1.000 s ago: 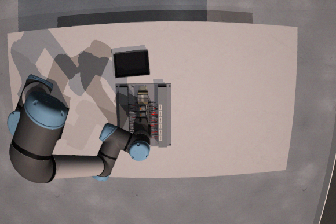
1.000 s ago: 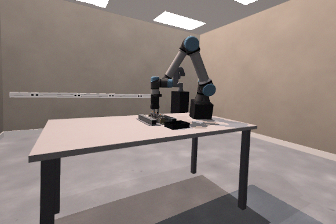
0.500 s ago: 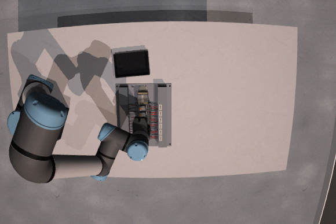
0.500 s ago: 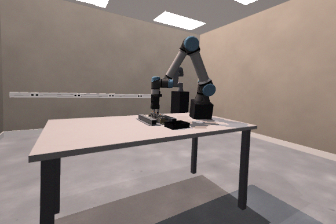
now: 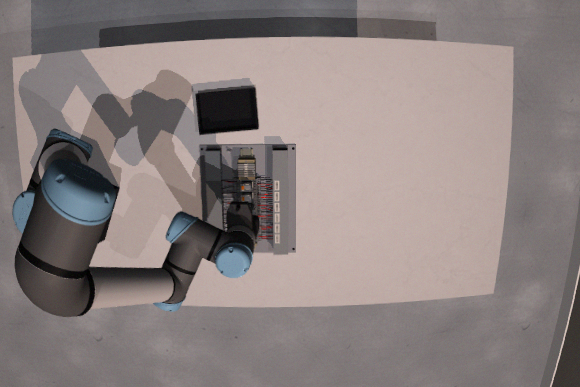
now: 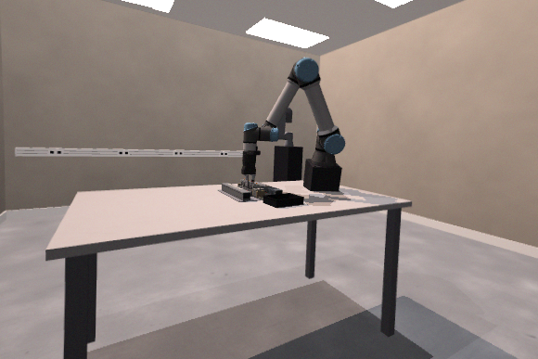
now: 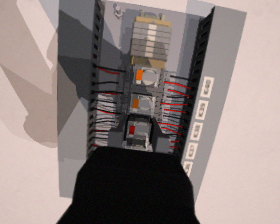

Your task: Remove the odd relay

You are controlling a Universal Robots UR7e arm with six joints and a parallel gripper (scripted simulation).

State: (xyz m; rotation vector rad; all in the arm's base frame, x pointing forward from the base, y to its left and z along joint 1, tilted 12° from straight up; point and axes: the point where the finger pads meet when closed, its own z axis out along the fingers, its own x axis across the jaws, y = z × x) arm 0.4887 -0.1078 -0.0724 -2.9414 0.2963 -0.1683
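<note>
The relay panel is 40 mm below my hand and 10 mm to the left of it. From my hand the other things lie so: black parts tray (270 mm to the left, 40 mm below).
</note>
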